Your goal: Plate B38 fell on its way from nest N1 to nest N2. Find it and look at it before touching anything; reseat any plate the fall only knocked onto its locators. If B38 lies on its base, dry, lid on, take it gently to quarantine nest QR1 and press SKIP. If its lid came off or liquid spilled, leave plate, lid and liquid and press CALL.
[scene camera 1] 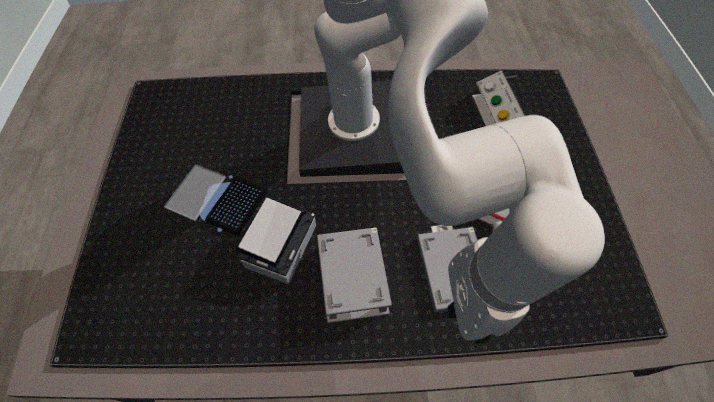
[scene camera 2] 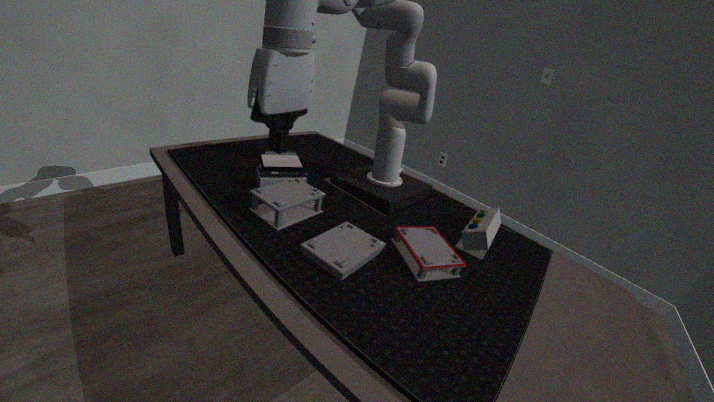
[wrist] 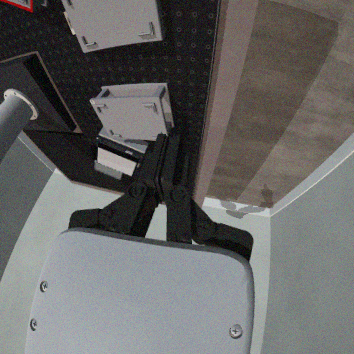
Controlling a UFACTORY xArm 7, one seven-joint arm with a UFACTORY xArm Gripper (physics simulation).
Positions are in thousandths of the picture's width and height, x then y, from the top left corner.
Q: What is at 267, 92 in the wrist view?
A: A flat grey station.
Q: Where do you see a flat grey station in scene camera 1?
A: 613, 621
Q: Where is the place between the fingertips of my gripper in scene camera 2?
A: At 390, 374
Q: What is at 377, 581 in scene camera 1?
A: A white well plate.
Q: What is my gripper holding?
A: Nothing.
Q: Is my gripper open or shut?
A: Shut.
